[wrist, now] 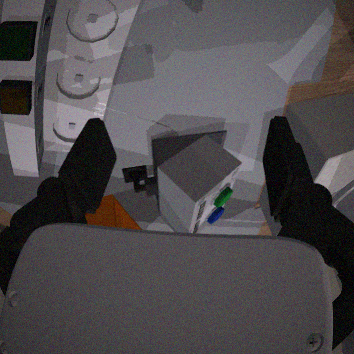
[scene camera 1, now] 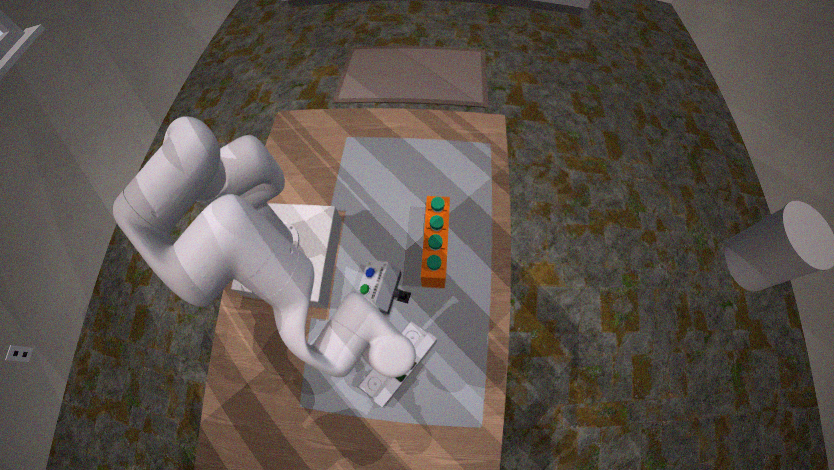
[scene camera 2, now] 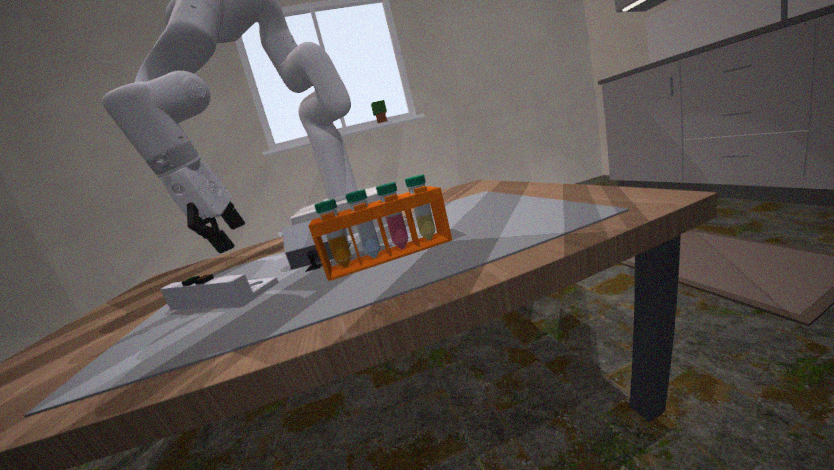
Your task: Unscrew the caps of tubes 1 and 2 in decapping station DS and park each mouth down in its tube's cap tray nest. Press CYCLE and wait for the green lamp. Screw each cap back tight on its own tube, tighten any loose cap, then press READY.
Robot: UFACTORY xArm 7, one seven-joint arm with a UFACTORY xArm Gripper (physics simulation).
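Pixels of known places: gripper, fingertip midpoint: (wrist: 185, 135) (scene camera 2: 233, 237); arm's base, link origin: (wrist: 352, 189) (scene camera 2: 344, 198).
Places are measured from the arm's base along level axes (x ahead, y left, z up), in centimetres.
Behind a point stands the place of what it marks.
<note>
An orange rack (scene camera 1: 433, 280) @(y -0.7, x 42.6, z -2.1 cm) (scene camera 2: 441, 216) @(y 20.6, x 41.5, z -4.2 cm) (wrist: 112, 212) @(y -1.2, x 39.7, z -5.7 cm) holds tubes upright, all with green caps (scene camera 1: 434, 241) @(y 7.2, x 41.2, z 3.6 cm) (scene camera 2: 356, 197) @(y 7.6, x 43.2, z 2.9 cm) on; tube numbers cannot be read. The white cap tray (scene camera 2: 207, 294) @(y -21.5, x 43.0, z -6.0 cm) (wrist: 22, 150) @(y -17.1, x 43.5, z -4.2 cm) shows empty round nests in the wrist view. A dark green block (wrist: 17, 41) @(y -25.7, x 39.3, z -3.3 cm) and a dark amber block (wrist: 15, 97) @(y -22.3, x 40.9, z -3.3 cm) on it look unlit. A grey box (scene camera 1: 392, 290) @(y -4.7, x 32.8, z -4.4 cm) (scene camera 2: 300, 239) @(y -6.7, x 32.1, z -3.2 cm) (wrist: 200, 165) @(y -10.0, x 28.5, z -4.2 cm) carries a blue button (scene camera 1: 370, 272) @(y -2.0, x 26.8, z -1.5 cm) (wrist: 215, 215) @(y -3.0, x 26.9, z -1.5 cm) and a green button (scene camera 1: 364, 289) @(y -6.6, x 26.4, z -1.6 cm) (wrist: 223, 197) @(y -7.3, x 26.5, z -1.5 cm). My gripper (scene camera 2: 228, 233) @(y -19.8, x 31.2, z 0.7 cm) (wrist: 185, 135) @(y -19.8, x 31.2, z 0.7 cm) is open and empty, tilted above the tray; the arm hides it in scene camera 1.
A black bracket (scene camera 1: 403, 296) @(y -5.2, x 35.6, z -6.4 cm) (wrist: 140, 175) @(y -4.3, x 34.9, z -8.6 cm) sticks out from the grey box toward the rack side. The white arm base plate (scene camera 1: 323, 233) @(y 5.3, x 12.1, z 0.0 cm) is left of the grey mat (scene camera 1: 408, 157) @(y 38.3, x 27.2, z -8.7 cm). The mat lies on a wooden table (scene camera 1: 385, 122) @(y 51.7, x 16.1, z -9.0 cm).
</note>
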